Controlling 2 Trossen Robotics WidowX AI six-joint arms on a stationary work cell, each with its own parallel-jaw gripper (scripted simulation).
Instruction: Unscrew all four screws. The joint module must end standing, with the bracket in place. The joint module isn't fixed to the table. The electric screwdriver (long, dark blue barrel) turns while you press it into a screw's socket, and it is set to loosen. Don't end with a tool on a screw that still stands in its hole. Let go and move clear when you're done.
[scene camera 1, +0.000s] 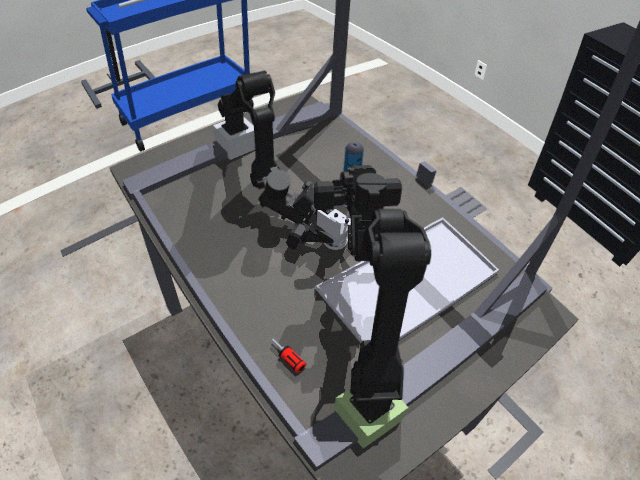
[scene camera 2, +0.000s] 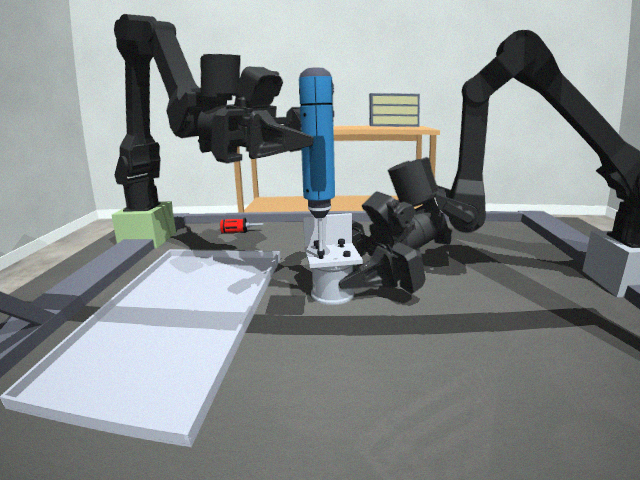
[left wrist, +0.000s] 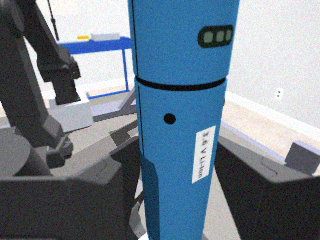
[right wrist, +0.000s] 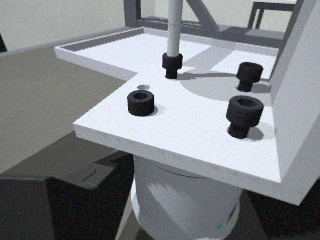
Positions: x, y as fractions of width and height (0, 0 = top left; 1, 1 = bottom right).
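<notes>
A blue electric screwdriver appears in scene camera 2 (scene camera 2: 0.49, 0.19) and again in the left wrist view (left wrist: 0.56, 0.26). The left gripper (scene camera 2: 0.50, 0.29) can be seen from scene camera 1 (scene camera 1: 0.55, 0.36) and from the left wrist view (left wrist: 0.55, 0.59) as well, while the right gripper (scene camera 2: 0.51, 0.58) is visible to scene camera 1 (scene camera 1: 0.53, 0.49) and in the right wrist view (right wrist: 0.59, 0.64).
</notes>
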